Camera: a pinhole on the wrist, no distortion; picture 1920 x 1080 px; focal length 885.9 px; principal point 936.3 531.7 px. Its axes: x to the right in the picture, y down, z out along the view. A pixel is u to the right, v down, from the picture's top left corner.
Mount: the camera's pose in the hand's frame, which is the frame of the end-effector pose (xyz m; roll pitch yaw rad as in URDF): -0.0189 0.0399 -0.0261 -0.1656 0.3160 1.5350
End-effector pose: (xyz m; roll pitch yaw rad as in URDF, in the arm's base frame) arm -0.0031 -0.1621 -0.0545 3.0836 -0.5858 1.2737
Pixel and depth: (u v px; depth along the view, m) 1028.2 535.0 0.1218
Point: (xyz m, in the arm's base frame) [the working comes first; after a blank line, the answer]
In the camera's frame: 0.0126 0.0005 0.1218

0.0910 -0.1782 -0.1409
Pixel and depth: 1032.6 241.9 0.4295
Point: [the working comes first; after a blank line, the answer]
In the camera's frame: 0.0467 -0.1405 0.4295

0.3022 0.0070 -0.3327
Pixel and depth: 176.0 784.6 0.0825
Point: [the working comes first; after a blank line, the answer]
In the camera's frame: -0.0708 0.0236 0.0825

-0.0038 -0.1716 -0.1441
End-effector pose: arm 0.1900 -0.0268 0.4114 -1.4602 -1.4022 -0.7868
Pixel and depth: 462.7 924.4 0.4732
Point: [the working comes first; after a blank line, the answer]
In the camera's frame: -0.2530 0.2098 0.4732

0.4009 0.4050 0.1263
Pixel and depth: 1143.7 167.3 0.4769
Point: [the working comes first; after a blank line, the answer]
In the camera's frame: 0.1116 -0.1962 0.4769

0.6934 0.1020 0.4732
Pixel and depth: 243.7 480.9 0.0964
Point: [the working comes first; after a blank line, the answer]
In the camera's frame: -0.0754 -0.0055 0.0964

0.2407 0.0468 0.3829
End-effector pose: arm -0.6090 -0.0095 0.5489 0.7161 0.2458 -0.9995
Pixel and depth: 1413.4 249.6 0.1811
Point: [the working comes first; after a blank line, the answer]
In the camera's frame: 0.0975 -0.0577 0.1811

-0.5204 -0.0309 0.7562
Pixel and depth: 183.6 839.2 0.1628
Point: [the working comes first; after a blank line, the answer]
In the camera's frame: -0.1383 0.0565 0.1628

-0.7665 -0.0175 0.6654
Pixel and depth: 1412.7 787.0 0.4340
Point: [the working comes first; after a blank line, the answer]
In the camera's frame: 0.2334 0.1251 0.4340

-0.5604 0.1157 1.0606
